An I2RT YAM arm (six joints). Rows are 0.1 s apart.
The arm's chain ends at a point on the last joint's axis. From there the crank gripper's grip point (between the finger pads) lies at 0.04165 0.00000 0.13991 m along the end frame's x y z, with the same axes.
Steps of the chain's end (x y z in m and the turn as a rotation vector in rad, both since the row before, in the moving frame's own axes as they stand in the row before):
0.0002, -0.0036, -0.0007, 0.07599, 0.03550, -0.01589
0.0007, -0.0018, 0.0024, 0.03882, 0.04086, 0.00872
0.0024, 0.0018, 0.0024, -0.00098, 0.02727, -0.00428
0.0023, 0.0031, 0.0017, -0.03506, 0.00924, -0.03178
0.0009, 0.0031, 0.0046, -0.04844, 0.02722, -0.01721
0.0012, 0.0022, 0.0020, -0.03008, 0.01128, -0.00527
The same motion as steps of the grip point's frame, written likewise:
0.0050, -0.0149, -0.0027, 0.07599, 0.03550, -0.01589
0.0064, -0.0068, 0.0005, 0.03882, 0.04086, 0.00872
0.0062, 0.0018, 0.0012, -0.00098, 0.02727, -0.00428
0.0036, 0.0067, 0.0012, -0.03506, 0.00924, -0.03178
0.0047, 0.0091, 0.0033, -0.04844, 0.02722, -0.01721
0.0028, 0.0062, 0.0015, -0.03008, 0.01128, -0.00527

